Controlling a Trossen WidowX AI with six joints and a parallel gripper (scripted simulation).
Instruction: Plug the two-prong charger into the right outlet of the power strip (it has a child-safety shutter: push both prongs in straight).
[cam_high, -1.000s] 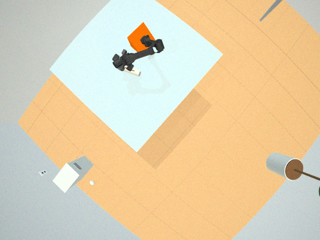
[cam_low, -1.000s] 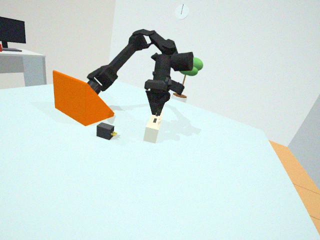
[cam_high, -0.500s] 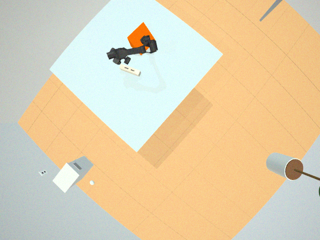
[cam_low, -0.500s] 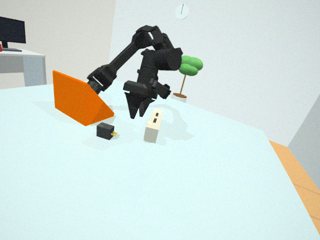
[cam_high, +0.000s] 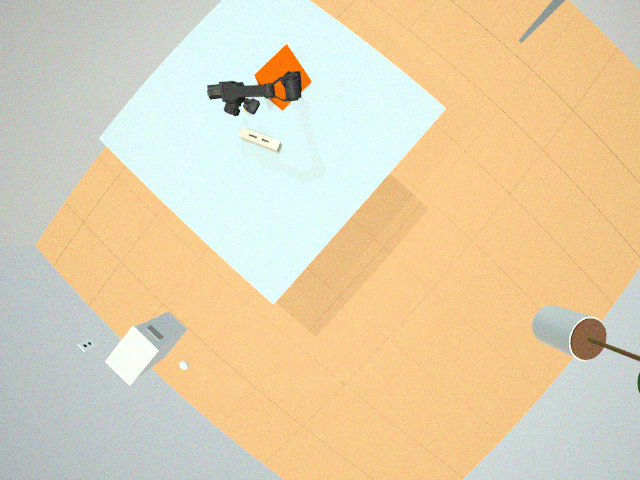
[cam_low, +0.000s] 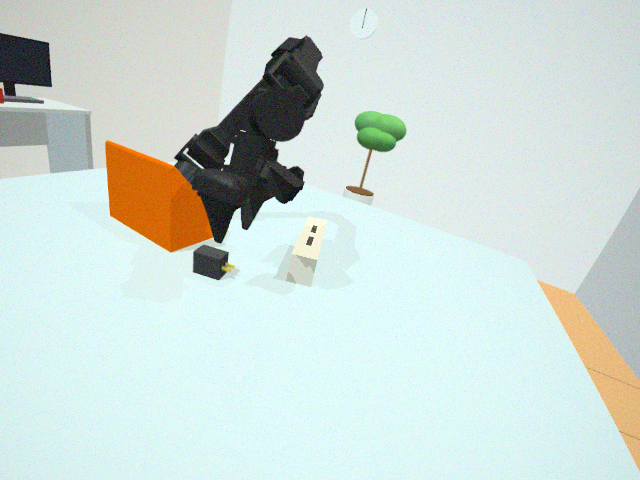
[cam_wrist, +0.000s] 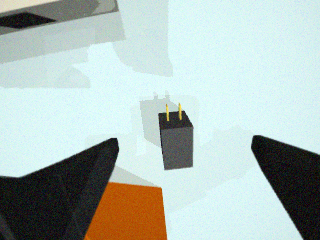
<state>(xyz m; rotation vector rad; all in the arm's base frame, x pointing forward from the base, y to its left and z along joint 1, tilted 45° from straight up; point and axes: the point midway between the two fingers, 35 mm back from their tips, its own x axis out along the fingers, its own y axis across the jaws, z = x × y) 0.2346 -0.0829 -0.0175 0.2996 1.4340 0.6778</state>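
Right now my gripper tip is 60 mm above the black two-prong charger, 20 mm past it and 10 mm to the left of it.
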